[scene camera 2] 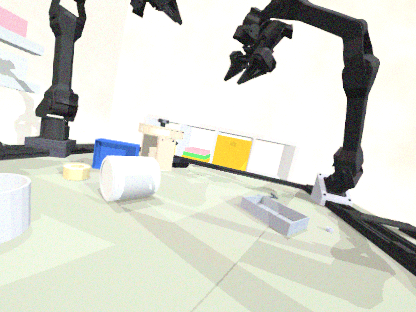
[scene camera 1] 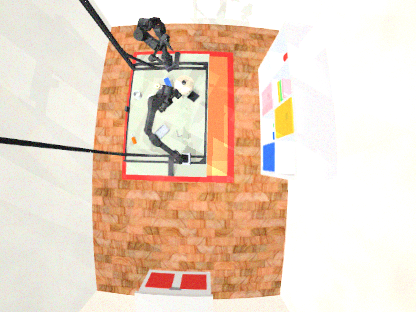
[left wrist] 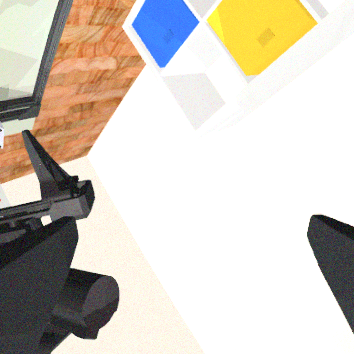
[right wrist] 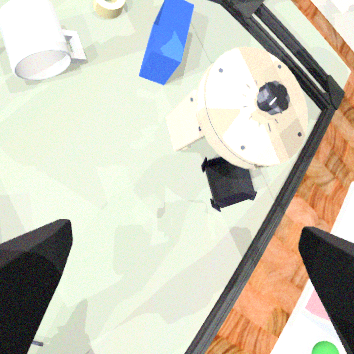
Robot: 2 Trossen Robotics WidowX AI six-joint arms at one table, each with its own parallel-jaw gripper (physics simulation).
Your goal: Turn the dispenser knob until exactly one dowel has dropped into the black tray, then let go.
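Places are measured from the left arm's base along level axes (x right, y back, z down), in metres.
Pixels of known places: left gripper, between the fingertips: [scene camera 2: 179, 23] [scene camera 1: 169, 57] [left wrist: 193, 226]; right gripper, between the fingertips: [scene camera 2: 230, 82] [scene camera 1: 171, 99] [right wrist: 188, 234]; left arm's base, origin of its link: [scene camera 2: 53, 138] [scene camera 1: 168, 63]; right arm's base, origin of its link: [scene camera 2: 334, 186] [scene camera 1: 186, 158].
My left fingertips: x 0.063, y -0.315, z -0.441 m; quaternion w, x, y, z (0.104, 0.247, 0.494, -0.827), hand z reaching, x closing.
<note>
For each thing: its top centre in the pictures, then the offset to it from my left fingertips. "pt": a spot on its surface instead.
- cream dispenser, centre of its top: [right wrist: 262, 103] [scene camera 2: 162, 126] [scene camera 1: 184, 83] dy -0.014, dx -0.048, dz +0.341 m
- black knob, centre of its top: [right wrist: 277, 95] [scene camera 2: 163, 119] dy -0.014, dx -0.048, dz +0.313 m
- black tray, centre of its top: [right wrist: 230, 178] [scene camera 2: 177, 160] [scene camera 1: 193, 96] dy -0.099, dx -0.075, dz +0.464 m
- blue box, centre of its top: [right wrist: 173, 25] [scene camera 2: 118, 142] dy +0.116, dx +0.055, dz +0.408 m
- white mug, a spot on its surface: [right wrist: 37, 40] pt dy +0.049, dx +0.233, dz +0.407 m
- tape roll, centre of its top: [scene camera 2: 77, 166] dy +0.188, dx +0.149, dz +0.463 m
- grey tray, centre of its top: [scene camera 2: 274, 206] [scene camera 1: 161, 131] dy -0.217, dx +0.340, dz +0.463 m
The cream dispenser [scene camera 1: 181, 89] [scene camera 2: 165, 156] [right wrist: 227, 115] stands upright, with a black knob [scene camera 2: 163, 122] [right wrist: 273, 98] on its round top. The black tray [scene camera 1: 193, 96] [right wrist: 230, 182] sits beside its base; its inside is dark and I cannot make out a dowel there. My right gripper [scene camera 2: 233, 80] [right wrist: 188, 234] is open and empty, high above the table and apart from the dispenser. My left gripper [left wrist: 193, 226] is open and empty, raised away from the knob; part of it shows at the top edge of scene camera 2.
A blue box [scene camera 2: 116, 155] [right wrist: 167, 42], a white mug [scene camera 2: 131, 177] [right wrist: 37, 40] on its side and a tape roll [scene camera 2: 76, 171] lie near the dispenser. A grey tray [scene camera 2: 287, 228] lies farther off. A black frame rail [right wrist: 264, 225] runs past the black tray. Another gripper's finger [left wrist: 42, 167] shows close to my left wrist.
</note>
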